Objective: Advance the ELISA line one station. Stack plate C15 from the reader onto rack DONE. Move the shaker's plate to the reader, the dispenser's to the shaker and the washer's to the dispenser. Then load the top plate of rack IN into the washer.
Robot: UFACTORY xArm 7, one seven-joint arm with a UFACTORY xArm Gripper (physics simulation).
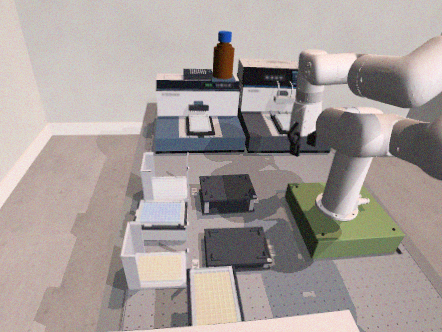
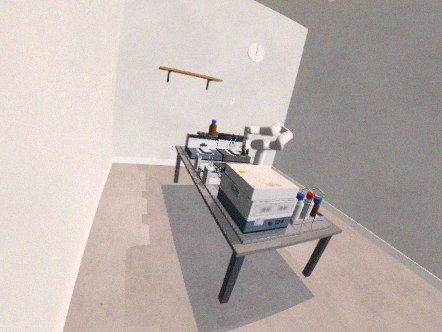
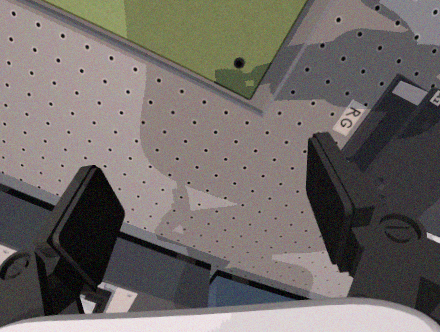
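Where they show: gripper, fingertip midpoint: [image 1: 302, 150] [image 2: 244, 155] [image 3: 206, 176]; arm's base, link origin: [image 1: 336, 206].
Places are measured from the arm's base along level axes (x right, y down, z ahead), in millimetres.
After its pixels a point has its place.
My gripper [image 1: 303, 145] {x 140, y -117, z 82 mm} [image 2: 245, 150] {x 140, y -117, z 82 mm} [image 3: 206, 176] {x 140, y -117, z 82 mm} is open and empty. It hangs near the front edge of the dark-based instrument [image 1: 260, 142] {x 391, y 3, z 140 mm} at the back right, fingers down. A pale plate [image 1: 283, 122] {x 456, y -53, z 32 mm} shows on that instrument, partly hidden by the arm. Another pale plate [image 1: 200, 125] {x 454, y -43, z 377 mm} lies on the blue-based instrument [image 1: 200, 144] {x 401, y 13, z 379 mm} at the back left. A blue-filled plate [image 1: 161, 212] {x 4, y -11, z 517 mm} sits at the left. A yellow plate [image 1: 161, 267] {x -141, y 34, z 516 mm} lies in a white-walled holder [image 1: 131, 250] {x -116, y -6, z 586 mm} at the front left. Another yellow plate [image 1: 214, 295] {x -294, y -81, z 409 mm} lies front centre, beside the large white instrument [image 2: 260, 182] {x -686, y -218, z 491 mm}. Plate labels are not readable.
Two black stands [image 1: 227, 186] {x 110, y -7, z 318 mm} [image 1: 236, 245] {x -101, y 19, z 324 mm} stand mid-table. An empty-looking white-walled holder [image 1: 146, 175] {x 117, y -56, z 562 mm} is behind the blue-filled plate. The arm's green base [image 1: 350, 235] {x -118, y -6, z 16 mm} [image 3: 200, 40] {x 106, y 6, z 53 mm} is at the right. A brown bottle [image 1: 223, 60] {x 621, y -256, z 274 mm} [image 2: 213, 129] {x 621, y -255, z 274 mm} tops the back-left instrument. Capped bottles [image 2: 309, 205] {x -787, y -104, z 130 mm} stand at the table's end.
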